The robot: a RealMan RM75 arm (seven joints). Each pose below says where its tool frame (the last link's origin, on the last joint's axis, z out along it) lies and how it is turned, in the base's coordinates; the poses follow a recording.
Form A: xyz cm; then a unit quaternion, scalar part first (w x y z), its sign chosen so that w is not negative.
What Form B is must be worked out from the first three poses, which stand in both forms.
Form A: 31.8, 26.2, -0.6, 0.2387, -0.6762, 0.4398, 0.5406
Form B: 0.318, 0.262, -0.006, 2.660, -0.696, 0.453, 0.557
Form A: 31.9, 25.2, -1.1, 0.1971, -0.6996, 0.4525, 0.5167
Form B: 0.319, 0.252, -0.011, 2.745, -0.714, 0.462, 0.527
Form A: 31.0, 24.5, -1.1, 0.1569, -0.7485, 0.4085, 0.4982
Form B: 0.310, 0.245, -0.011, 2.826, -0.758, 0.414, 0.504
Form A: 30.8, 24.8, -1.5, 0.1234, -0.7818, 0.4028, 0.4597
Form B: 0.308, 0.248, -0.015, 2.894, -0.788, 0.406, 0.463
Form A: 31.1, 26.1, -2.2, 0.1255, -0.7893, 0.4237, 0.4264
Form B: 0.311, 0.261, -0.022, 2.890, -0.796, 0.427, 0.430
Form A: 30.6, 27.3, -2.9, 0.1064, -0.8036, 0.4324, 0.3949
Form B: 0.306, 0.273, -0.029, 2.928, -0.808, 0.435, 0.397
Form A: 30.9, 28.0, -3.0, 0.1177, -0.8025, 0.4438, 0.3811
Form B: 0.309, 0.280, -0.030, 2.906, -0.808, 0.447, 0.384
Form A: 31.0, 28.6, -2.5, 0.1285, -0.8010, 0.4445, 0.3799
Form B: 0.310, 0.286, -0.025, 2.884, -0.808, 0.448, 0.383
